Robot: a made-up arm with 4 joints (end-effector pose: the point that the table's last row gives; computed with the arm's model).
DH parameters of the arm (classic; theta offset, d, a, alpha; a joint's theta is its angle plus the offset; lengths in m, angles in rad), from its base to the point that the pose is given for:
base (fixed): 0 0 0 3.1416
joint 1: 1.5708 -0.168 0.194 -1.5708
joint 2: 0 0.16 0.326 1.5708
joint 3: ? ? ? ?
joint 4: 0 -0.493 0.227 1.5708
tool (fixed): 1.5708 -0.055 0 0
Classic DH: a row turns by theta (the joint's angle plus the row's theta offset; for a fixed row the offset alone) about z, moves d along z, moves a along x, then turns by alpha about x.
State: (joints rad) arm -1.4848 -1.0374 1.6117 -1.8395
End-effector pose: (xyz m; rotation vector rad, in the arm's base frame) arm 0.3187 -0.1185 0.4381 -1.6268 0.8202 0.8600
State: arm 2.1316 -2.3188 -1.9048 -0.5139
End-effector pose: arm 0.1133 -0.2769 -0.4247 -1.2967 -2.1083 -0.6792
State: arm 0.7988 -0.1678 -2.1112 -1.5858
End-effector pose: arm -0.6230 -0.7486 0.2871 -1.3092 -1.1581 0.8655
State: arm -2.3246 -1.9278 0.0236 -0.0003
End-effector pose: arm 0.4395 -0.4889 -0.2873 0.8718 2.0812 1.4307
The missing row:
joint 3: 0 -0.019 -0.042 1.5708
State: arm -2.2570 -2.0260 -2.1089 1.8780
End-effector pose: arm -0.2288 -0.2486 -0.5006 -0.5332 -0.8108 -0.4303
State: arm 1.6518 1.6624 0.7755 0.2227
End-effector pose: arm -0.2175 0.6488 0.2756 -1.6881 0.6379 -1.7508
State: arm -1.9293 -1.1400 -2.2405 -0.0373
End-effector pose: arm 0.2889 0.4207 -0.3855 -1.3654 0.2457 -1.8468
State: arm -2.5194 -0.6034 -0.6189 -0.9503
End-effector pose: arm 0.9090 0.4380 -0.1002 0.4573 -0.6634 2.8696
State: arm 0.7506 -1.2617 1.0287 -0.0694
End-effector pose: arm -0.5404 0.2646 0.1611 1.3524 0.2472 -1.4909
